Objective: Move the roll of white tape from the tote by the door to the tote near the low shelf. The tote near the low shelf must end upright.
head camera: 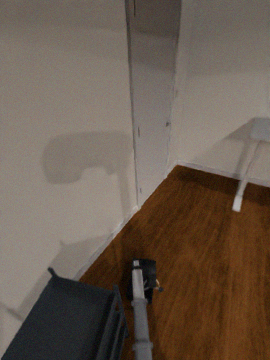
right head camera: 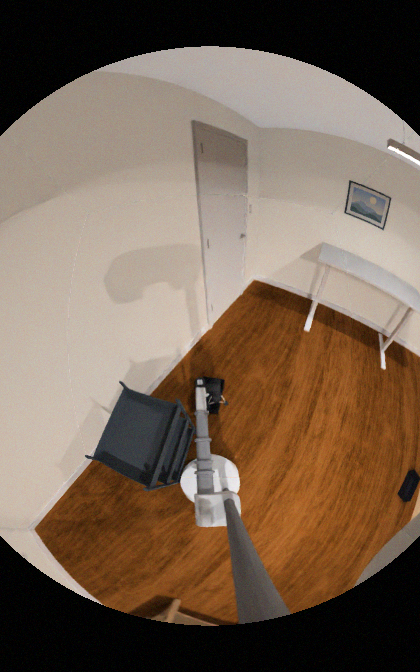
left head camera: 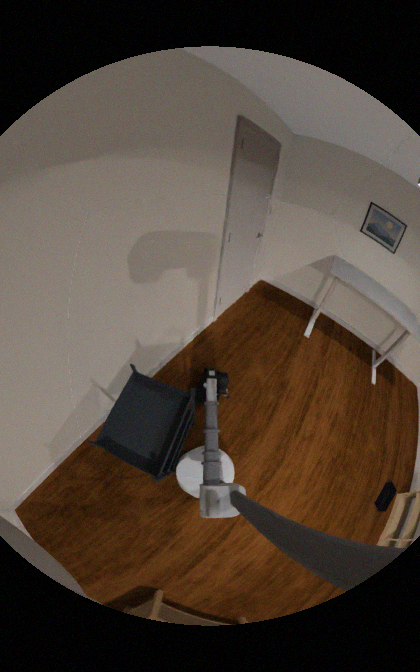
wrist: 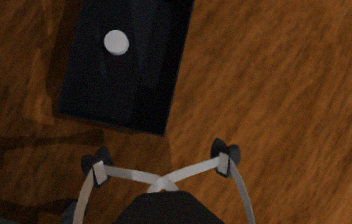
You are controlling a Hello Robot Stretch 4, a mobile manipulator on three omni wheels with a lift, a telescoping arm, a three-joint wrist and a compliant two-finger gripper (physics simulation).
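Frame: origin at the robot's base, x ahead, y left, z up, level; centimetres.
Seen in the pictures: gripper, between the fingertips: [head camera: 151,291] [wrist: 161,155].
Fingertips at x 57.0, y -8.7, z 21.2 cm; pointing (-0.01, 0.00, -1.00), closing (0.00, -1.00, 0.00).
Note:
Offsets run from my fingertips to a thing's middle.
In the wrist view, the roll of white tape {dx +20.0, dy +8.5, dz -22.5 cm} [wrist: 116,42] lies inside the black tote by the door {dx +17.2, dy +4.9, dz -19.0 cm} [wrist: 171,75], upper left of my gripper [wrist: 161,155]. My gripper is open, its fingertips wide apart with bare floor between them, short of the tote's near edge. In the head views, my gripper [right head camera: 217,400] hangs beside the dark cart, and the arm and gripper largely hide that tote. A second black tote [left head camera: 385,496] [right head camera: 409,485] stands on the floor at the right, beside the low wooden shelf [left head camera: 397,515]. I cannot tell its inside.
A dark cart [head camera: 70,310] [left head camera: 145,420] [right head camera: 135,435] stands close left of the arm, by the wall. The door [head camera: 155,100] [left head camera: 247,215] [right head camera: 225,225] is beyond. A white table [left head camera: 370,290] [right head camera: 360,267] stands at the far right wall. Wooden furniture edges show at the bottom.

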